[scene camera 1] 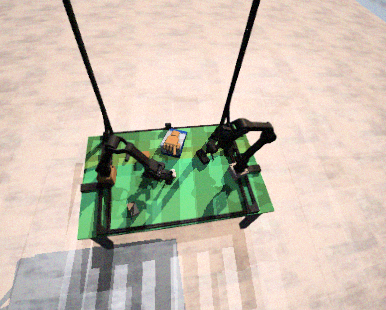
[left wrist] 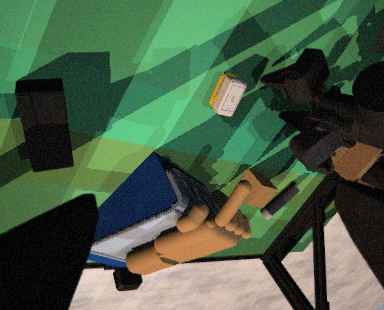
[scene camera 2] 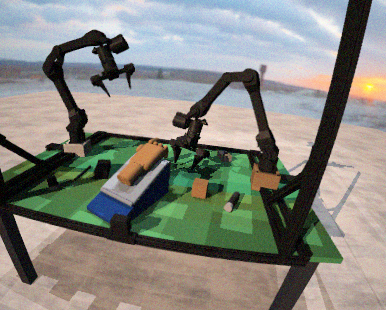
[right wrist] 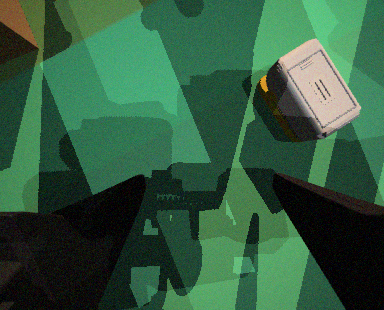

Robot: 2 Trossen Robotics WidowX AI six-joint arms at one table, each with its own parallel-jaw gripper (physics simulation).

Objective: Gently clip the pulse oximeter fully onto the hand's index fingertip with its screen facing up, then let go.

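Places are measured from the left arm's base along level axes (x back, y up, z left), in centimetres.
Where they show: left gripper, fingertip midpoint: (left wrist: 216,198) (scene camera 2: 120,93); right gripper, fingertip midpoint: (left wrist: 271,97) (scene camera 2: 183,166) (right wrist: 208,180); left arm's base, origin of the base link: (scene camera 1: 239,168) (scene camera 2: 77,141); right arm's base, origin of the base link: (scene camera 1: 105,172) (left wrist: 375,171) (scene camera 2: 266,169).
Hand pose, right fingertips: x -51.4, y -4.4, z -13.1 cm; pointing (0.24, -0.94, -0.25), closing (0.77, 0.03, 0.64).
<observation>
Things, the pixels of their top centre, and the offset from my right fingertips.
- pulse oximeter, middle of its top: (right wrist: 321,87) (left wrist: 232,99) dx +8.6, dy +1.8, dz -0.1 cm
- brown block, middle of its top: (left wrist: 262,197) (scene camera 2: 200,182) dx -5.0, dy +3.5, dz -19.3 cm
- dark cylinder with a pale end, middle of its top: (left wrist: 283,205) (scene camera 2: 233,197) dx -15.6, dy +1.2, dz -25.3 cm
- black block, middle of its top: (left wrist: 47,134) (scene camera 2: 102,164) (scene camera 1: 203,155) dx +33.2, dy +2.0, dz -6.2 cm
- greyish box, middle of its top: (scene camera 2: 224,153) (scene camera 1: 132,208) dx -22.2, dy +1.5, dz +14.7 cm
The pulse oximeter (scene camera 1: 172,173) (left wrist: 229,95) (right wrist: 322,90), white with a yellow edge, is on the green table, its outlined, marked pale face upward. It is off the fingertip; in scene camera 2 it does not show. The orange-brown hand (scene camera 1: 173,142) (scene camera 2: 142,162) (left wrist: 200,240) rests on a blue and white wedge (scene camera 2: 107,205) (left wrist: 140,195), its index finger (left wrist: 233,203) extended. My right gripper (scene camera 2: 185,163) (left wrist: 271,97) (right wrist: 208,180) is open and empty, low over the table beside the oximeter, which lies beyond its fingertips at upper right in the right wrist view. My left gripper (scene camera 2: 120,91) (left wrist: 216,198) is open and empty, high up.
A brown block (scene camera 2: 200,188) (left wrist: 259,189) and a dark cylinder with a pale end (scene camera 2: 231,201) (left wrist: 280,200) lie beside the wedge. A black block (scene camera 2: 102,169) (left wrist: 45,125) is on its other side. A greyish box (scene camera 1: 132,209) lies near the table's lower left. Dark frame bars edge the table.
</observation>
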